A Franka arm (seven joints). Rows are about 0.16 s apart.
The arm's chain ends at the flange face. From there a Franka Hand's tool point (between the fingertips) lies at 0.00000 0.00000 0.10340 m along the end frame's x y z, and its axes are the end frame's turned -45 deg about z.
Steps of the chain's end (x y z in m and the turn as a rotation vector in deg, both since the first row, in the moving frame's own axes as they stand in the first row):
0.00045 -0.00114 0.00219 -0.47 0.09 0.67
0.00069 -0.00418 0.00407 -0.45 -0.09 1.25
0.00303 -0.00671 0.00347 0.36 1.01 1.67
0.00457 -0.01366 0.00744 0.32 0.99 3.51
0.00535 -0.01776 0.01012 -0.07 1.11 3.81
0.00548 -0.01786 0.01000 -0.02 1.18 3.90
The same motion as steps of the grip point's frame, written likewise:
0.00064 0.00022 0.00219 -0.40 -0.27 0.67
0.00275 -0.00202 0.00407 -0.25 -0.38 1.25
0.00862 -0.00175 0.00345 -0.46 0.97 1.67
0.01453 -0.00552 0.00742 -0.47 0.93 3.51
0.01762 -0.00723 0.01010 -0.83 0.74 3.81
0.01793 -0.00717 0.00998 -0.85 0.82 3.90

